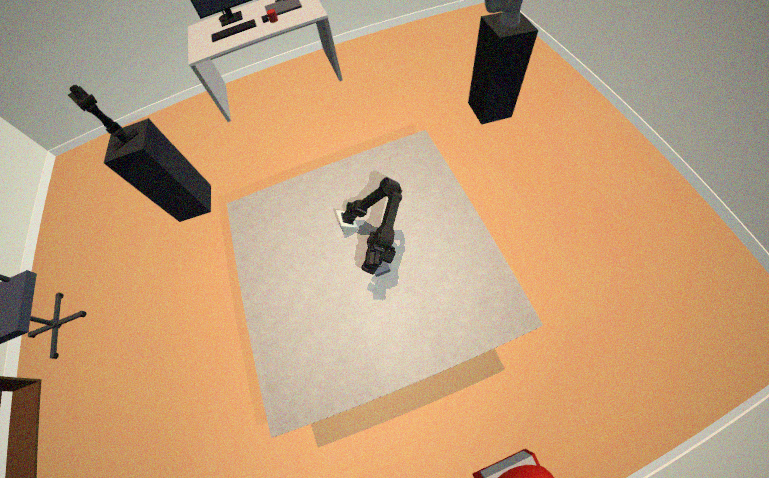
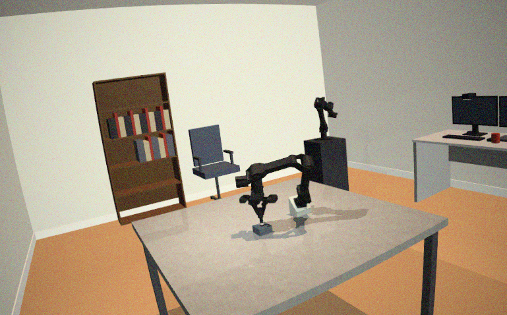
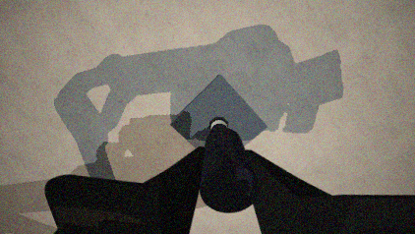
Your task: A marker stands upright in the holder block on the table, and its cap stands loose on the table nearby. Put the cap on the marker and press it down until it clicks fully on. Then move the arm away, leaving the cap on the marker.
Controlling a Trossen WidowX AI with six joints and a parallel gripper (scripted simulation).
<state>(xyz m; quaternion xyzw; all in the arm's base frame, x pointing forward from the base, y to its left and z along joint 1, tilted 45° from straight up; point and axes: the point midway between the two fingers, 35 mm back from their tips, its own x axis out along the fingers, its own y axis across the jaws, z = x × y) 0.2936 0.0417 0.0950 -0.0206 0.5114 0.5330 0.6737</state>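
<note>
Now: gripper tip 80 mm above the grey-blue holder block. The rest, counted from my gripper tip: dark marker cap (10 mm above).
</note>
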